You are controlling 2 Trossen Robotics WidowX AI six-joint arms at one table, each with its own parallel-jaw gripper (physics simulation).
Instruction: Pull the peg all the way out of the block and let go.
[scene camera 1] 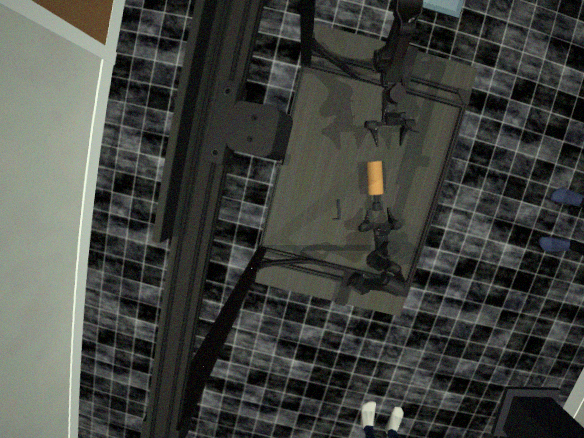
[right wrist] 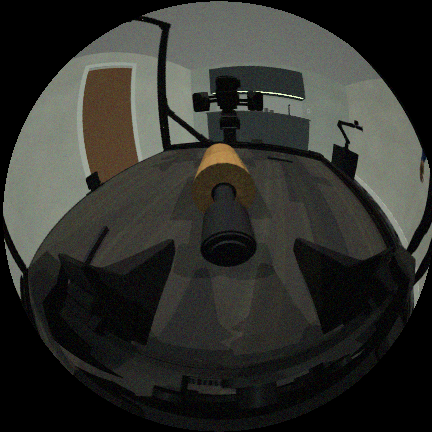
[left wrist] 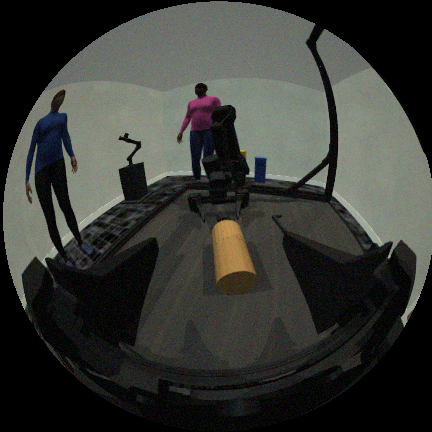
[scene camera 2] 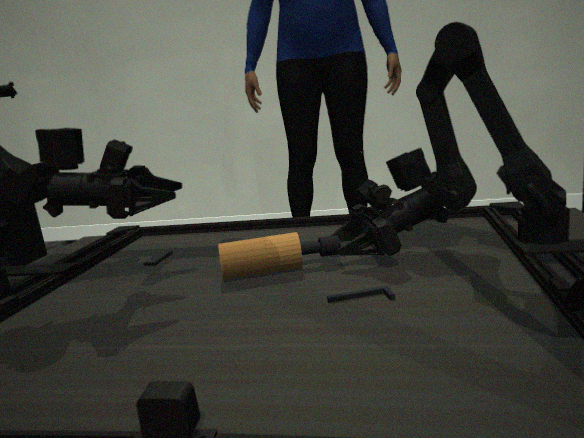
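Pixels of known places: left gripper, fingertip midpoint: (scene camera 1: 388, 146) (right wrist: 229, 98) (left wrist: 220, 241) (scene camera 2: 179, 190); right gripper, fingertip midpoint: (scene camera 1: 377, 208) (right wrist: 236, 245) (left wrist: 220, 219) (scene camera 2: 333, 246); left arm's base at its link origin: (scene camera 1: 379, 64) (right wrist: 229, 140); right arm's base at its link origin: (scene camera 1: 354, 279) (left wrist: 238, 184) (scene camera 2: 544, 242).
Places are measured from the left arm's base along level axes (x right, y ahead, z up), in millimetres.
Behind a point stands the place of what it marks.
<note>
The block, an orange wooden cylinder (scene camera 1: 375, 178) @[x 45, y 493, z 47 mm] (scene camera 2: 261, 257) @[x 70, y 493, z 22 mm] (left wrist: 233, 255) @[x 38, y 452, z 47 mm] (right wrist: 218, 156) @[x 39, y 538, z 47 mm], lies on its side on the table. The dark peg (scene camera 2: 328, 246) @[x 51, y 617, z 18 mm] (right wrist: 228, 224) @[x 33, y 633, z 31 mm] sticks out of its end, its thin neck in the block's hole and its wider head outside. My right gripper (scene camera 1: 377, 211) @[x 27, y 630, z 8 mm] (scene camera 2: 339, 244) @[x 27, y 630, z 8 mm] (right wrist: 236, 245) @[x 27, y 630, z 8 mm] is open, low over the table, with its fingertips spread either side of the peg's head. My left gripper (scene camera 1: 388, 145) @[x 14, y 364, z 150 mm] (scene camera 2: 178, 190) @[x 14, y 364, z 150 mm] (left wrist: 220, 241) @[x 14, y 364, z 150 mm] is open and empty, raised beyond the block's other end.
An L-shaped dark key (scene camera 1: 338, 210) @[x 205, y 633, z -11 mm] (scene camera 2: 357, 295) @[x 207, y 629, z -15 mm] (right wrist: 96, 246) @[x 199, y 619, z -17 mm] lies on the table (scene camera 2: 300, 360) @[x 355, y 520, z -19 mm] beside the block. A short dark bar (scene camera 2: 158, 258) @[x -118, y 279, z -13 mm] (right wrist: 280, 159) @[x -138, y 289, z -16 mm] lies near the table's edge rail. A dark box (scene camera 2: 167, 407) @[x 470, y 387, z 25 mm] stands at the near edge in scene camera 2.
</note>
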